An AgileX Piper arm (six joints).
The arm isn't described. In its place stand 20 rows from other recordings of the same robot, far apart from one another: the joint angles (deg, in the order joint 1, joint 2, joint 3, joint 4, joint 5, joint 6), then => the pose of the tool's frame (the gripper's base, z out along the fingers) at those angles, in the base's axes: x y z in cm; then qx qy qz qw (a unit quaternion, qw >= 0).
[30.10 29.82 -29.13 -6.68 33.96 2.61] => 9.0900 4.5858 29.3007 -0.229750 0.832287 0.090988 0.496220
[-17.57 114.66 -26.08 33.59 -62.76 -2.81] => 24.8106 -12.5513 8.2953 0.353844 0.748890 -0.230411 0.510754
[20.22 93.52 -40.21 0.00 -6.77 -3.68] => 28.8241 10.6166 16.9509 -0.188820 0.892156 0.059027 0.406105
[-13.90 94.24 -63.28 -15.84 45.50 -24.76] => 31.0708 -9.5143 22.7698 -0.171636 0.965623 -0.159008 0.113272
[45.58 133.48 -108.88 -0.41 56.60 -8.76] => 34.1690 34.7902 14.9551 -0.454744 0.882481 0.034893 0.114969
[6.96 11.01 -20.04 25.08 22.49 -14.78] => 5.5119 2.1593 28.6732 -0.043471 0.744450 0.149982 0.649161
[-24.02 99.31 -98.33 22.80 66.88 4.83] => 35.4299 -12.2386 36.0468 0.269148 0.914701 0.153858 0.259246
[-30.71 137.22 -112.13 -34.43 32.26 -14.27] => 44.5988 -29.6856 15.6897 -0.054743 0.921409 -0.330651 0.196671
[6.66 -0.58 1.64 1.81 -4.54 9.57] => 5.5526 0.6254 21.1312 0.027800 0.652339 0.117904 0.748184
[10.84 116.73 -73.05 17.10 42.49 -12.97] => 37.6352 9.0467 13.0490 -0.103999 0.985702 0.107128 0.078098
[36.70 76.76 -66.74 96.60 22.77 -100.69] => 22.6490 21.2457 40.3367 -0.370731 0.617068 0.329382 0.610978
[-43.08 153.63 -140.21 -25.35 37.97 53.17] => 41.0902 -41.7065 13.8290 0.600756 0.686904 -0.156988 0.377637
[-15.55 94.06 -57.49 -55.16 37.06 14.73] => 30.5007 -13.1594 22.4683 -0.073044 0.922085 -0.343841 0.161857
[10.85 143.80 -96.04 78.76 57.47 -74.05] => 45.2818 16.3410 6.0309 -0.233684 0.829623 0.463996 0.204514
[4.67 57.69 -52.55 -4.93 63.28 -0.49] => 17.3205 0.7140 32.2589 -0.053749 0.970890 -0.033430 0.231009
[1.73 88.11 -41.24 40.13 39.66 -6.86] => 25.1948 4.5060 17.5691 0.176391 0.952627 0.234526 0.079911
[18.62 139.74 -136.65 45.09 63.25 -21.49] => 48.6903 22.4780 25.0373 -0.229391 0.868872 0.368592 0.237869
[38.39 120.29 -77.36 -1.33 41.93 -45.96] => 31.6822 24.9220 12.0997 -0.674594 0.732836 -0.014301 0.087583
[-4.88 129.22 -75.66 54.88 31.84 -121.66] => 42.3173 0.3280 6.7697 -0.559363 0.778446 0.057388 0.279001
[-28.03 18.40 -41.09 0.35 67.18 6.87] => 2.3433 -1.1895 32.6882 0.271090 0.862843 -0.075331 0.419925
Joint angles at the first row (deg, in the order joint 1, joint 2, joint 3, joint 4, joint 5, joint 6):
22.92, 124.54, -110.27, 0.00, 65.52, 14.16
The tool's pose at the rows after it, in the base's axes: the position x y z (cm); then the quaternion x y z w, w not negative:
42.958 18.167 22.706 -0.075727 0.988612 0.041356 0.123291
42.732 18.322 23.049 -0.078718 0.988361 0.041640 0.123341
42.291 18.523 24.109 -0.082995 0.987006 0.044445 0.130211
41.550 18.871 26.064 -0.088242 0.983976 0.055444 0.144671
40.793 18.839 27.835 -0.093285 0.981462 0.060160 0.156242
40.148 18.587 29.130 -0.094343 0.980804 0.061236 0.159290
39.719 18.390 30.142 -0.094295 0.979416 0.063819 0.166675
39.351 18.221 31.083 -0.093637 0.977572 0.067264 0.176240
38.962 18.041 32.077 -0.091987 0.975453 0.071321 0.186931
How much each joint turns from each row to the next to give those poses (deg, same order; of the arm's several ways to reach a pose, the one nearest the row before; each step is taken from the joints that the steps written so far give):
0.00, 0.00, 0.00, 0.00, 0.26, 0.00
0.29, -0.44, 0.00, 0.00, 0.42, -0.06
0.44, -1.31, -0.05, 0.00, 0.51, -0.06
0.67, -2.24, -0.38, 0.59, 0.62, -0.11
0.35, -2.26, -0.05, 0.06, 0.87, -0.26
0.05, -1.73, -0.05, 0.00, 1.40, -0.06
0.00, -1.35, -0.01, 0.00, 0.44, 0.00
0.00, -1.24, 0.00, 0.00, 0.06, 0.06
0.00, -1.28, -0.05, 0.00, 0.00, 0.18

